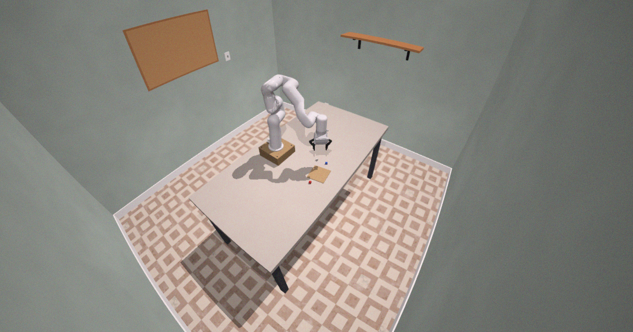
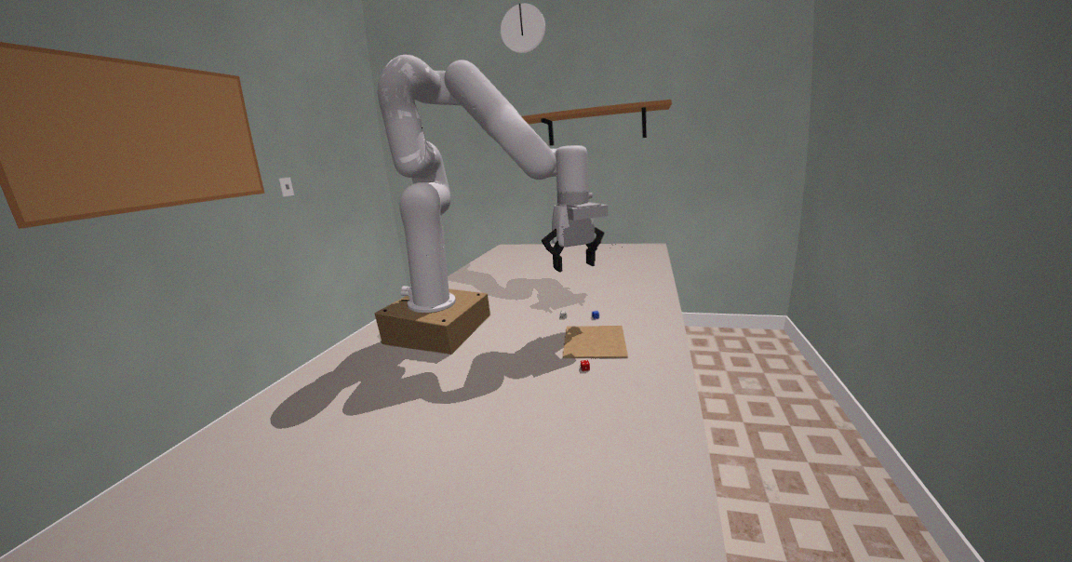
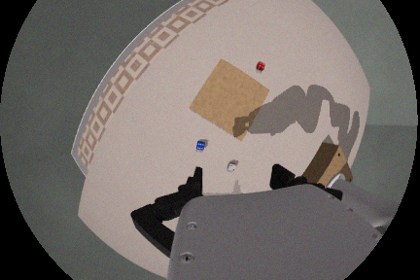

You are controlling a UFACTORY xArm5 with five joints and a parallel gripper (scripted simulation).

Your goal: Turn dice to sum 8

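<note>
My gripper is now 22 cm to the left of the red die, 15 cm above it and 3 cm short of it. Also, from my hand: blue die (15 cm below, 5 cm ahead, 2 cm to the left); tan mat (16 cm below, 11 cm to the right, 5 cm ahead); white die (15 cm below, 4 cm behind, 2 cm to the left).
</note>
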